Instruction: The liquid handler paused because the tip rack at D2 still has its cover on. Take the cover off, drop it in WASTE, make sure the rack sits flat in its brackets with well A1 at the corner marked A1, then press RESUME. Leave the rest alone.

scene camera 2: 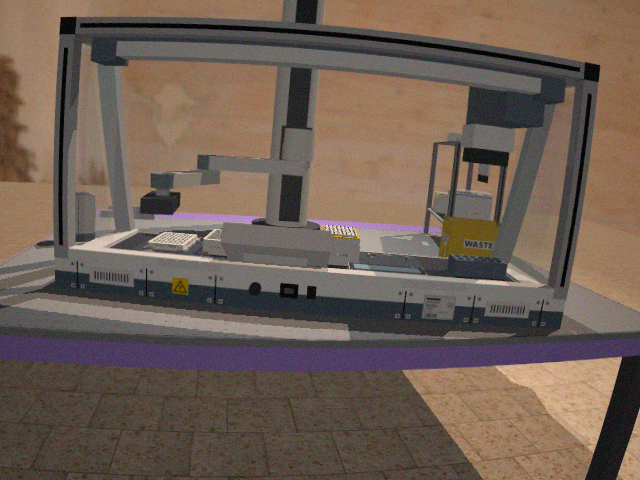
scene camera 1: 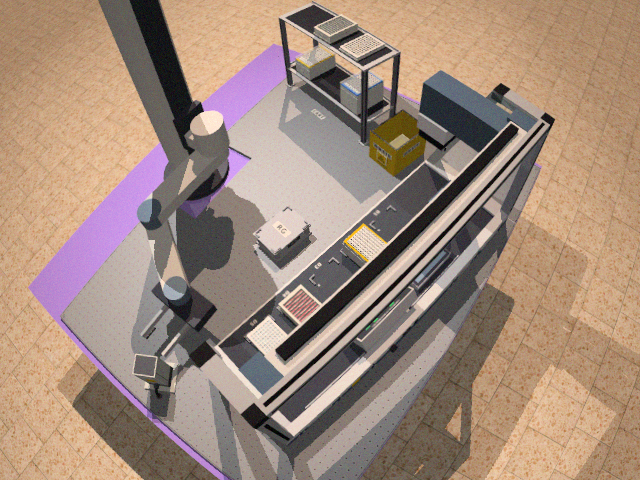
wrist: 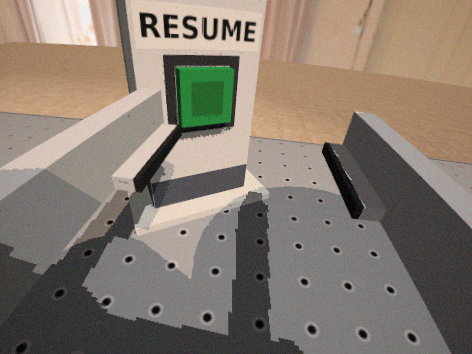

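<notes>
My gripper (scene camera 1: pixel 152 345) is holding nothing, and you'd find the gripper (wrist: pixel 254 121) in the wrist view as well. There's also a yellow WASTE bin (scene camera 1: pixel 393 160), plus a post with green RESUME button (wrist: pixel 206 66).
</notes>
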